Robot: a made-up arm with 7 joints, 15 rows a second.
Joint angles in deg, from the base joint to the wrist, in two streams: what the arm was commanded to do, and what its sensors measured. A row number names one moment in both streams.
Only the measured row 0 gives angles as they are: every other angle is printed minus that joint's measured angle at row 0.
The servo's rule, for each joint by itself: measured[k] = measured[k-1] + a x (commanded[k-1-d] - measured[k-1]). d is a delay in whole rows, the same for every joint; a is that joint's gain. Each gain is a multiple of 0.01, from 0.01 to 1. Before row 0 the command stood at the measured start. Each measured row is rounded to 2 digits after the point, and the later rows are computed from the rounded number. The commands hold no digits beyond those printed.
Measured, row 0:
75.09, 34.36, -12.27, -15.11, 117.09, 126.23, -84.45
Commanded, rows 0 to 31:
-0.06, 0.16, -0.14, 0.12, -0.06, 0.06, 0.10
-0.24, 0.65, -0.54, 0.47, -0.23, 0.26, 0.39
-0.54, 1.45, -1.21, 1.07, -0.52, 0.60, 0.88
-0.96, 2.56, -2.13, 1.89, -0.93, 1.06, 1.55
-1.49, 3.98, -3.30, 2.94, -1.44, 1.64, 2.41
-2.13, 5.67, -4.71, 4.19, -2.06, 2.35, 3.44
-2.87, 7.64, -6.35, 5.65, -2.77, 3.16, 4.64
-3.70, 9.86, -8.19, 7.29, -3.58, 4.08, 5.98
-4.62, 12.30, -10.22, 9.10, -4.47, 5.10, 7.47
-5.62, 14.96, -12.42, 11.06, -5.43, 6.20, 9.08
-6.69, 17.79, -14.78, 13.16, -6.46, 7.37, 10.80
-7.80, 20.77, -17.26, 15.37, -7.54, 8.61, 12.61
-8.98, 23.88, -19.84, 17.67, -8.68, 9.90, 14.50
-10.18, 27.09, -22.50, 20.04, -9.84, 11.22, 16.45
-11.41, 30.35, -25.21, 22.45, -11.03, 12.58, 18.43
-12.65, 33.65, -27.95, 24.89, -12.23, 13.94, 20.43
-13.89, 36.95, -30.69, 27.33, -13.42, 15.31, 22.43
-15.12, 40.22, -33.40, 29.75, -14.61, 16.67, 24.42
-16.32, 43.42, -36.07, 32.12, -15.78, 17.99, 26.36
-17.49, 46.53, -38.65, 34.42, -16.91, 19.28, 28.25
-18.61, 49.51, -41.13, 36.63, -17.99, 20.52, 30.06
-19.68, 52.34, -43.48, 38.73, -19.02, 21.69, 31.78
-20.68, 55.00, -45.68, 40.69, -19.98, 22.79, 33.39
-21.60, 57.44, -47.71, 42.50, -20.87, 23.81, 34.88
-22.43, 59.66, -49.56, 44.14, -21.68, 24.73, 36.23
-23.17, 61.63, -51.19, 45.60, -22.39, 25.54, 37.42
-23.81, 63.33, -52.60, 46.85, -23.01, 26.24, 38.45
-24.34, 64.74, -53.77, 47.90, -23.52, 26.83, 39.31
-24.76, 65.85, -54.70, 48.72, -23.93, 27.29, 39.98
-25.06, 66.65, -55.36, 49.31, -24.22, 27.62, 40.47
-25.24, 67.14, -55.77, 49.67, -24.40, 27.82, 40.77
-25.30, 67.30, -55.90, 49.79, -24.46, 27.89, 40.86
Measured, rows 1 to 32:
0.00, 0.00, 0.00, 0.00, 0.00, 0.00, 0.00
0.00, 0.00, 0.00, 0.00, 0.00, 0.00, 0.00
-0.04, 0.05, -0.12, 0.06, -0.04, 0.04, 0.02
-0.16, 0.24, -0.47, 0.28, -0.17, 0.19, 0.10
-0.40, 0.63, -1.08, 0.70, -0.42, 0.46, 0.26
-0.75, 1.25, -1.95, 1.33, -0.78, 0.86, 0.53
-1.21, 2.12, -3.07, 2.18, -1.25, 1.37, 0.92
-1.78, 3.26, -4.43, 3.25, -1.83, 2.02, 1.45
-2.46, 4.66, -6.02, 4.52, -2.50, 2.77, 2.12
-3.23, 6.32, -7.82, 5.99, -3.27, 3.63, 2.93
-4.09, 8.23, -9.81, 7.64, -4.12, 4.60, 3.88
-5.04, 10.38, -11.98, 9.45, -5.05, 5.66, 4.97
-6.06, 12.75, -14.30, 11.42, -6.05, 6.79, 6.19
-7.14, 15.32, -16.76, 13.51, -7.11, 7.99, 7.54
-8.28, 18.06, -19.32, 15.71, -8.22, 9.25, 9.00
-9.46, 20.95, -21.96, 18.00, -9.37, 10.55, 10.56
-10.67, 23.96, -24.66, 20.36, -10.55, 11.89, 12.21
-11.90, 27.06, -27.39, 22.76, -11.74, 13.24, 13.94
-13.13, 30.22, -30.13, 25.18, -12.93, 14.61, 15.72
-14.36, 33.42, -32.84, 27.60, -14.12, 15.97, 17.55
-15.58, 36.62, -35.52, 30.00, -15.30, 17.30, 19.40
-16.76, 39.79, -38.12, 32.34, -16.44, 18.61, 21.26
-17.91, 42.90, -40.62, 34.61, -17.54, 19.87, 23.11
-19.01, 45.92, -42.99, 36.79, -18.59, 21.07, 24.93
-20.05, 48.83, -45.22, 38.86, -19.58, 22.21, 26.71
-21.01, 51.59, -47.29, 40.79, -20.50, 23.27, 28.43
-21.89, 54.17, -49.17, 42.57, -21.34, 24.23, 30.07
-22.68, 56.56, -50.85, 44.18, -22.09, 25.09, 31.61
-23.38, 58.73, -52.30, 45.60, -22.74, 25.85, 33.05
-23.98, 60.65, -53.52, 46.82, -23.29, 26.50, 34.36
-24.46, 62.31, -54.50, 47.83, -23.74, 27.02, 35.54
-24.83, 63.70, -55.21, 48.61, -24.08, 27.42, 36.58
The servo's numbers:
d 2
a 0.62 0.32 0.83 0.53 0.71 0.66 0.21

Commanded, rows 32 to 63:
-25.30, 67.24, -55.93, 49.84, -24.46, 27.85, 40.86
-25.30, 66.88, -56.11, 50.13, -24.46, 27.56, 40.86
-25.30, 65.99, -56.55, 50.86, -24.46, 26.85, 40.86
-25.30, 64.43, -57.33, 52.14, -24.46, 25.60, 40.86
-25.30, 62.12, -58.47, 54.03, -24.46, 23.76, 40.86
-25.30, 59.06, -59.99, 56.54, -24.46, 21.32, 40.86
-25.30, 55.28, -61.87, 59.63, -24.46, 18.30, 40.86
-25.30, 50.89, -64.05, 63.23, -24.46, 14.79, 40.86
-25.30, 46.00, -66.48, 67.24, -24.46, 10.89, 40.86
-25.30, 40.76, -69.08, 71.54, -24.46, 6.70, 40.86
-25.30, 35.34, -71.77, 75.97, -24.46, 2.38, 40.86
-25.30, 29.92, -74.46, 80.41, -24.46, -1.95, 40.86
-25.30, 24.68, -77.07, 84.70, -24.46, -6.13, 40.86
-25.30, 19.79, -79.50, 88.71, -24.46, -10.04, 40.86
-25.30, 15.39, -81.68, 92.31, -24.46, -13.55, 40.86
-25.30, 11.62, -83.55, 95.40, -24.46, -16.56, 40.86
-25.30, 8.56, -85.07, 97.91, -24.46, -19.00, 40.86
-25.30, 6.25, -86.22, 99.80, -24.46, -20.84, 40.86
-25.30, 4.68, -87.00, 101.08, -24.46, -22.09, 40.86
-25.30, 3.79, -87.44, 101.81, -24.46, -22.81, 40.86
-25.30, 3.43, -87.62, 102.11, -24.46, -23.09, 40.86
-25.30, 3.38, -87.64, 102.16, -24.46, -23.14, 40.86
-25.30, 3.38, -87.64, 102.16, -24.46, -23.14, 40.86
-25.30, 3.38, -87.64, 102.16, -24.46, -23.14, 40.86
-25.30, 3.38, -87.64, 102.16, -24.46, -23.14, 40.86
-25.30, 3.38, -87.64, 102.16, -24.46, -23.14, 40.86
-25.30, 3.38, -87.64, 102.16, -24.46, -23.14, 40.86
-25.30, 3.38, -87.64, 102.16, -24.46, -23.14, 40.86
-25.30, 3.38, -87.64, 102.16, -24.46, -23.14, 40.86
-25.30, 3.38, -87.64, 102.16, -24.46, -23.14, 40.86
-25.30, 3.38, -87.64, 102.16, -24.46, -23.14, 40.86
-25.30, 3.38, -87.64, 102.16, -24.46, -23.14, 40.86
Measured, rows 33 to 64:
-25.08, 64.80, -55.67, 49.17, -24.31, 27.68, 37.46
-25.22, 65.60, -55.86, 49.50, -24.42, 27.82, 38.17
-25.27, 66.12, -55.92, 49.68, -24.45, 27.84, 38.73
-25.29, 66.36, -56.08, 49.92, -24.46, 27.66, 39.18
-25.30, 66.24, -56.47, 50.42, -24.46, 27.13, 39.53
-25.30, 65.66, -57.18, 51.33, -24.46, 26.12, 39.81
-25.30, 64.53, -58.25, 52.76, -24.46, 24.56, 40.03
-25.30, 62.78, -59.69, 54.76, -24.46, 22.42, 40.20
-25.30, 60.38, -61.50, 57.34, -24.46, 19.70, 40.34
-25.30, 57.34, -63.62, 60.46, -24.46, 16.46, 40.45
-25.30, 53.71, -65.99, 64.05, -24.46, 12.78, 40.54
-25.30, 49.57, -68.55, 68.02, -24.46, 8.77, 40.61
-25.30, 45.02, -71.22, 72.23, -24.46, 4.55, 40.66
-25.30, 40.19, -73.91, 76.57, -24.46, 0.26, 40.70
-25.30, 35.23, -76.53, 80.88, -24.46, -3.96, 40.73
-25.30, 30.29, -79.00, 85.03, -24.46, -7.97, 40.76
-25.30, 25.52, -81.22, 88.89, -24.46, -11.65, 40.78
-25.30, 21.07, -83.15, 92.34, -24.46, -14.89, 40.80
-25.30, 17.07, -84.74, 95.29, -24.46, -17.60, 40.81
-25.30, 13.61, -85.97, 97.68, -24.46, -19.74, 40.82
-25.30, 10.75, -86.82, 99.48, -24.46, -21.29, 40.83
-25.30, 8.52, -87.33, 100.71, -24.46, -22.29, 40.84
-25.30, 6.89, -87.57, 101.45, -24.46, -22.82, 40.84
-25.30, 5.77, -87.63, 101.83, -24.46, -23.03, 40.84
-25.30, 5.01, -87.64, 102.00, -24.46, -23.10, 40.84
-25.30, 4.49, -87.64, 102.08, -24.46, -23.13, 40.84
-25.30, 4.13, -87.64, 102.12, -24.46, -23.14, 40.84
-25.30, 3.89, -87.64, 102.14, -24.46, -23.14, 40.84
-25.30, 3.73, -87.64, 102.15, -24.46, -23.14, 40.84
-25.30, 3.62, -87.64, 102.16, -24.46, -23.14, 40.84
-25.30, 3.54, -87.64, 102.16, -24.46, -23.14, 40.84
-25.30, 3.49, -87.64, 102.16, -24.46, -23.14, 40.84

